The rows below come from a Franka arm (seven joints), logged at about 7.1 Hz.
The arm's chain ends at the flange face. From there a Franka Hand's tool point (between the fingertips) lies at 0.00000 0.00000 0.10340 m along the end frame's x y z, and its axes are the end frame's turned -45 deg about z.
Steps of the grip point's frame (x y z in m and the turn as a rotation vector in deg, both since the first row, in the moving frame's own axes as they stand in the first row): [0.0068, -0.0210, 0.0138, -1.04, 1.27, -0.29]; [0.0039, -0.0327, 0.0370, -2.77, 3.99, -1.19]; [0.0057, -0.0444, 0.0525, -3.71, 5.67, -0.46]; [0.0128, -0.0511, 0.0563, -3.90, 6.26, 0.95]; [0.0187, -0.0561, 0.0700, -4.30, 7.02, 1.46]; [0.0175, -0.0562, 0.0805, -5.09, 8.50, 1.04]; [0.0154, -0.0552, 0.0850, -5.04, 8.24, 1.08]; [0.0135, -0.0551, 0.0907, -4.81, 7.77, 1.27]
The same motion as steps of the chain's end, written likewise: [-0.0130, -0.0194, 0.0138, 0.16, 1.63, -0.29]; [-0.0290, -0.0242, 0.0374, 0.86, 4.78, -1.19]; [-0.0393, -0.0329, 0.0532, 1.39, 6.63, -0.46]; [-0.0400, -0.0423, 0.0572, 1.67, 7.18, 0.95]; [-0.0409, -0.0496, 0.0711, 1.92, 8.00, 1.46]; [-0.0447, -0.0479, 0.0820, 2.41, 9.61, 1.04]; [-0.0450, -0.0460, 0.0865, 2.26, 9.39, 1.08]; [-0.0454, -0.0449, 0.0920, 2.09, 8.90, 1.27]
